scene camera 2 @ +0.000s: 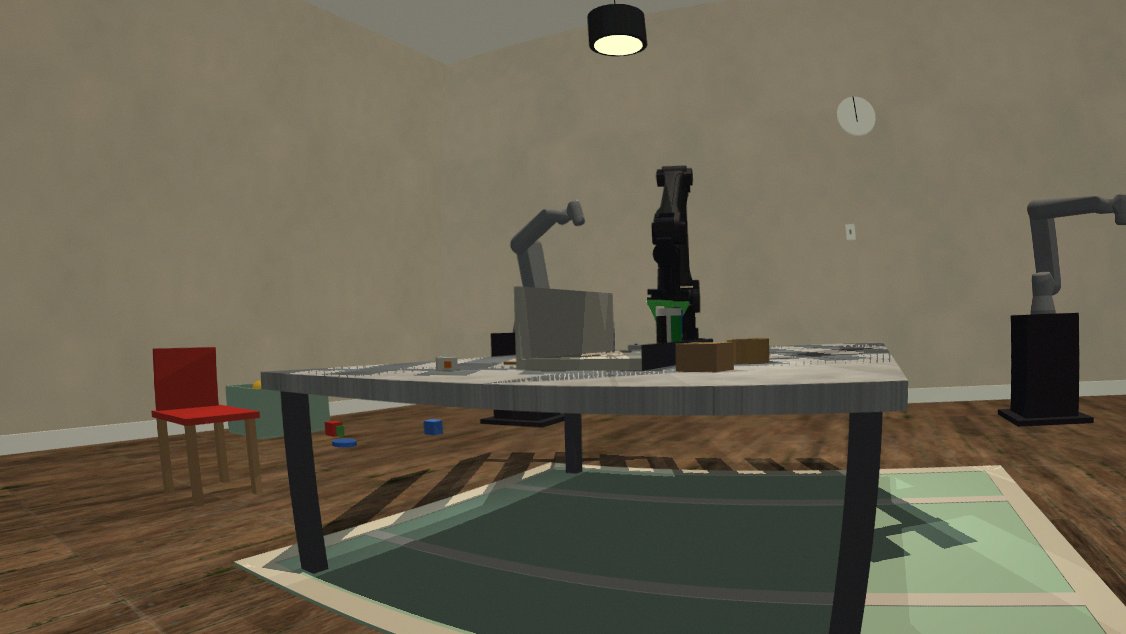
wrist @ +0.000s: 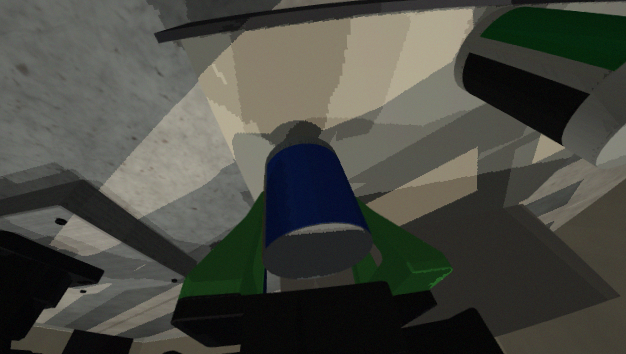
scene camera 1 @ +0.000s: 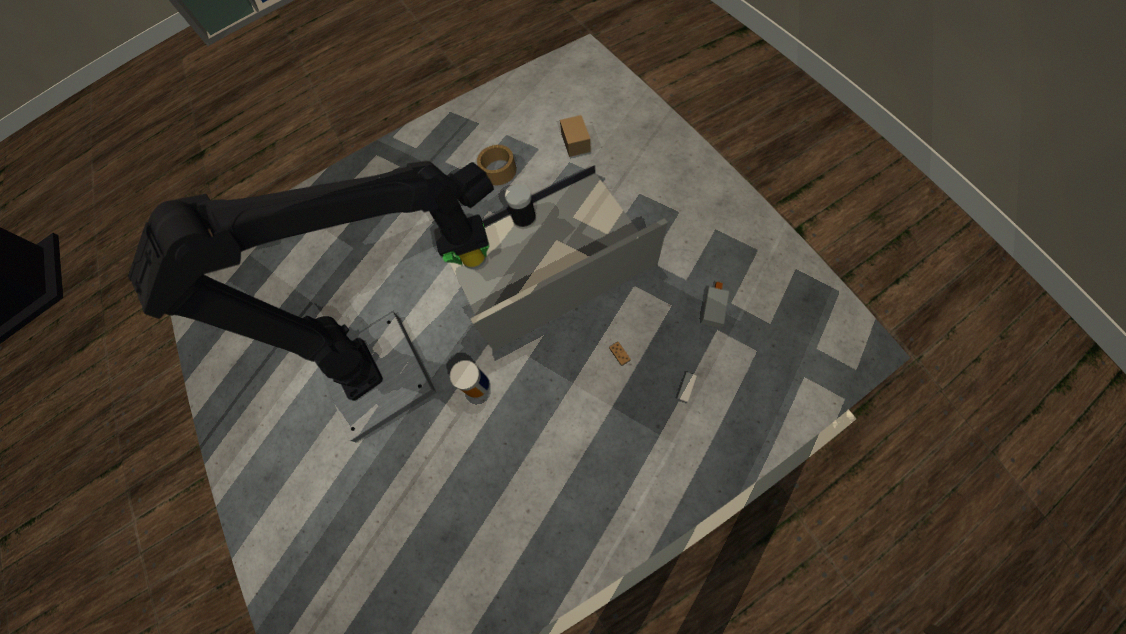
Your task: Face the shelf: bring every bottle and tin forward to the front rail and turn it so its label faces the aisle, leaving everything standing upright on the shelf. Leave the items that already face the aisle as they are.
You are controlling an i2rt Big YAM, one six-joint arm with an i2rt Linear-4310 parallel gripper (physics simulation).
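Pixels of known places: gripper, fingertip midpoint: [wrist: 305,196] [scene camera 1: 473,258]; arm's base, origin of the base link: [wrist: 39,258] [scene camera 1: 357,369].
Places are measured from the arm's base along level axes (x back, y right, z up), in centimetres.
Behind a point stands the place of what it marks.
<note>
My gripper [scene camera 1: 464,256] {x -35.5, y -5.1, z 4.4 cm} [wrist: 305,196] {x -35.5, y -5.1, z 4.4 cm}, with green fingers, is shut on a tin [scene camera 1: 472,258] {x -35.2, y -3.6, z 6.9 cm} [wrist: 310,187] {x -36.3, y -9.1, z 7.3 cm} at the shelf's end nearer the arm. The wrist view shows its plain blue side and grey lid; scene camera 1 shows yellow on it. It looks upright; whether it touches the shelf floor [wrist: 295,60] {x -37.1, y -12.6, z -0.6 cm} I cannot tell. The dark front rail [scene camera 1: 567,181] {x -65.6, y -11.8, z 1.3 cm} [wrist: 240,22] {x -35.0, y -15.4, z 2.0 cm} lies a short way from it. A black, green and white tin [scene camera 1: 520,206] {x -50.4, y -7.5, z 8.6 cm} [wrist: 530,82] {x -48.7, y -10.6, z 5.2 cm} stands upright close behind the rail. A white-lidded orange and blue tin [scene camera 1: 469,380] {x -21.1, y 19.6, z 7.0 cm} stands on the table, off the shelf.
The shelf's tall grey back panel [scene camera 1: 575,291] {x -49.0, y 15.7, z 5.5 cm} [scene camera 2: 563,324] {x -53.1, y 14.9, z 6.6 cm} rises opposite the rail. Outside the rail are a brown ring [scene camera 1: 483,166] {x -51.9, y -31.9, z -1.4 cm} and a wooden block [scene camera 1: 576,135] {x -75.7, y -22.2, z 2.1 cm} [scene camera 2: 704,357] {x -80.1, y -25.0, z -0.3 cm}. Behind the panel lie a pale box [scene camera 1: 715,305] {x -73.0, y 34.3, z -0.1 cm}, an orange dotted piece [scene camera 1: 620,353] {x -50.1, y 30.3, z -2.1 cm} and a small white piece [scene camera 1: 687,386] {x -57.0, y 44.4, z -1.7 cm}.
</note>
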